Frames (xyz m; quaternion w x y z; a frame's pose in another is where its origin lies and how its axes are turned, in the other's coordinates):
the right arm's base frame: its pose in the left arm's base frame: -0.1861 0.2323 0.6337 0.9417 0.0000 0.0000 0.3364
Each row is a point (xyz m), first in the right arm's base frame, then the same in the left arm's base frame.
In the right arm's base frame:
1: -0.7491 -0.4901 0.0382
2: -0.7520 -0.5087 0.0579
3: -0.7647 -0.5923 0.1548
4: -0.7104 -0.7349 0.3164
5: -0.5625 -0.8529 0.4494
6: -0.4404 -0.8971 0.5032
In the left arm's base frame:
1: -0.4551 -0.6215 0.6719
2: -0.4456 -0.6377 0.6916
3: -0.4024 -0.7105 0.7885
4: -0.2701 -0.7864 0.9501
5: -0.0809 -0.7840 1.0831
6: 0.0416 -0.7408 1.1369

